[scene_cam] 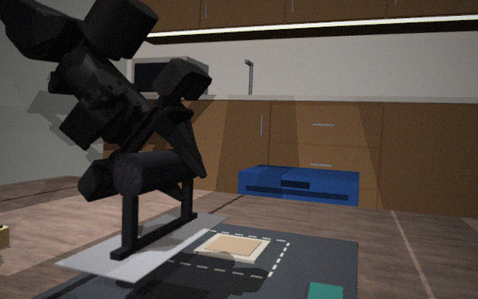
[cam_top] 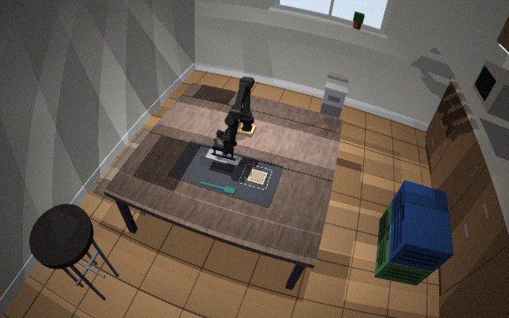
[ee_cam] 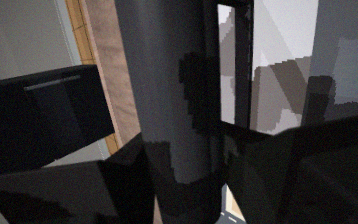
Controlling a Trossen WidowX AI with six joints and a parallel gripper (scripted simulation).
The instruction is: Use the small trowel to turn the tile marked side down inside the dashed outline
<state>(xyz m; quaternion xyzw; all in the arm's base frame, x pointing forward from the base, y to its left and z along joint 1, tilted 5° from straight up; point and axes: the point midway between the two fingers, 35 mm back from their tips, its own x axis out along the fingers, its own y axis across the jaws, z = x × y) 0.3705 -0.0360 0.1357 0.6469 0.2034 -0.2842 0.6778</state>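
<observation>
The trowel lies 3 cm behind my gripper tip and 1 cm below it. From my gripper tip the other things lie so: tile: 20 cm to the left, 13 cm below; then grey mat: 1 cm to the left, 15 cm below; then teal tool: 14 cm ahead, 1 cm to the left, 13 cm below.
</observation>
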